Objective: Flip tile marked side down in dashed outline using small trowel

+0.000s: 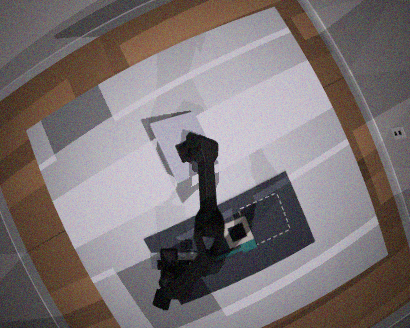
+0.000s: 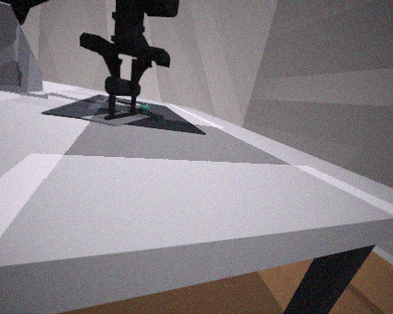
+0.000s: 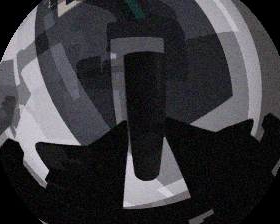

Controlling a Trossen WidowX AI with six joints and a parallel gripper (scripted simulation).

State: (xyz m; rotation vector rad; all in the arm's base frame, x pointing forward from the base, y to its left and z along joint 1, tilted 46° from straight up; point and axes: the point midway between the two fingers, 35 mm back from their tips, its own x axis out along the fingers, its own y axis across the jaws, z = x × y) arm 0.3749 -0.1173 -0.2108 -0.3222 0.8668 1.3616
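Now: gripper tip 30 mm above the trowel, 20 mm to the right of it and 10 mm short of it. Round my gripper tip: tile: 280 mm to the left, 60 mm below, 10 mm behind; dark mat: 250 mm to the left, 80 mm below, 20 mm ahead.
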